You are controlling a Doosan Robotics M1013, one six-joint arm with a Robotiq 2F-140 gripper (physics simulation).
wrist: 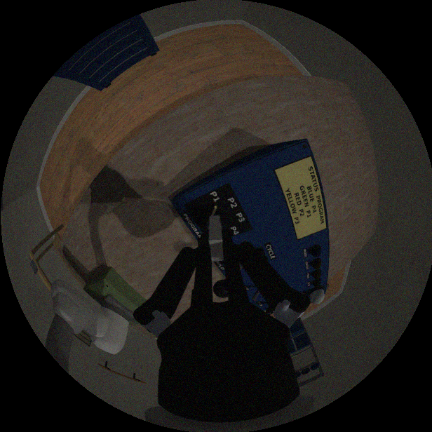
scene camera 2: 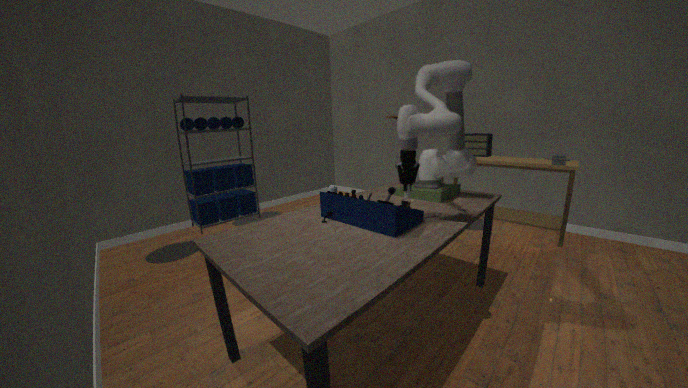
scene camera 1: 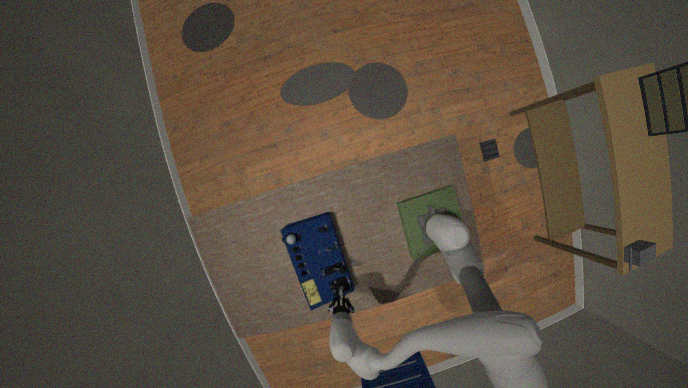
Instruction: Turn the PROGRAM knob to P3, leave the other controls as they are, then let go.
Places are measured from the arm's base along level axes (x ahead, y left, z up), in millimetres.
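Pixels of known places: gripper, fingertip midpoint: [scene camera 2: 407,197] [scene camera 1: 340,292]; arm's base at its link origin: [scene camera 2: 429,186] [scene camera 1: 434,225].
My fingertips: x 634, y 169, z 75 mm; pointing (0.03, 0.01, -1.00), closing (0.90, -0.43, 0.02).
Ahead of a thing's pixels: the offset from my fingertips to its top centre. "*": to the spot under its first point.
The blue control box [scene camera 1: 314,245] [scene camera 2: 359,213] [wrist: 260,175] stands on the table. The PROGRAM knob [wrist: 215,208] is at its near corner in the wrist view, on a black plate marked P1 to P4. Its yellow pointer line shows just beyond my fingertips, on the side of P1 and P2; the rest of the knob is mostly hidden by the fingers. My gripper [scene camera 1: 341,290] [scene camera 2: 406,193] [wrist: 214,224] is shut, its fingertips together over the knob, with nothing seen between them. Whether the tips touch the knob, I cannot tell.
A yellow label @(* dx +158, dy -49, dz +1 mm) [scene camera 1: 311,292] [wrist: 301,197], several black buttons and a pale dome @(* dx +136, dy -388, dz +48 mm) [scene camera 1: 291,239] [wrist: 317,296] are on the box. A black ball-topped lever @(dx -59, dy -129, dz +30 mm) [scene camera 2: 391,191] [wrist: 221,288] rises close beside the gripper. The arm's green base plate [scene camera 1: 412,225] [wrist: 116,287] is on the same table.
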